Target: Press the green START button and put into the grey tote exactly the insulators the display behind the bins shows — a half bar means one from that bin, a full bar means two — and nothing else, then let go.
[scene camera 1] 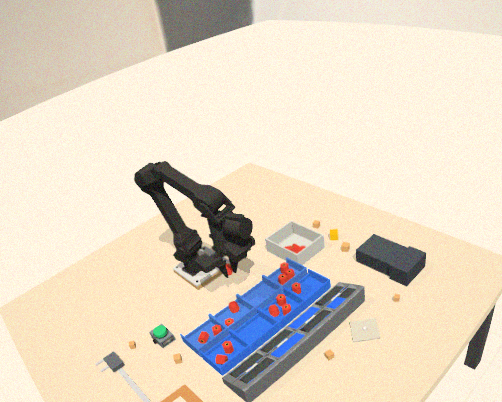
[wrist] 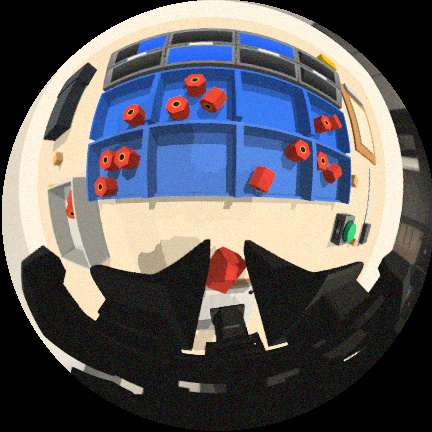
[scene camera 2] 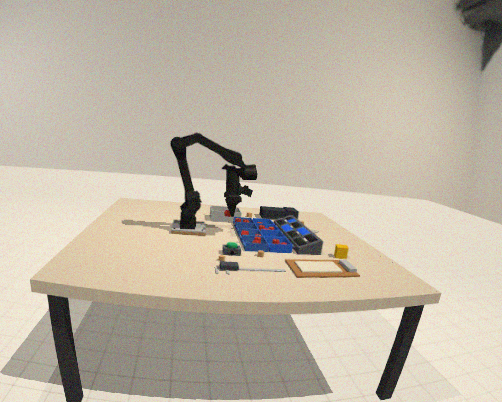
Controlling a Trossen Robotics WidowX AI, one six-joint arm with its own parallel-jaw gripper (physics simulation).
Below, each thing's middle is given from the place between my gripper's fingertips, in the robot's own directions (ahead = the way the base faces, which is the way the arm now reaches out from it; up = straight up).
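Labels:
The grey tote [scene camera 1: 291, 233] sits 270 mm to the left of my hand, 50 mm below it and 20 mm ahead of it. There's a display [scene camera 1: 282, 365] as well, 290 mm ahead of my hand, 40 mm to the right of it and 50 mm below. And I can see a dark box [scene camera 1: 402, 264], which is 360 mm to the left of my hand, 340 mm ahead of it and 50 mm below it. Going by their middles, that dark box is the farthest from my hand of the things named here.

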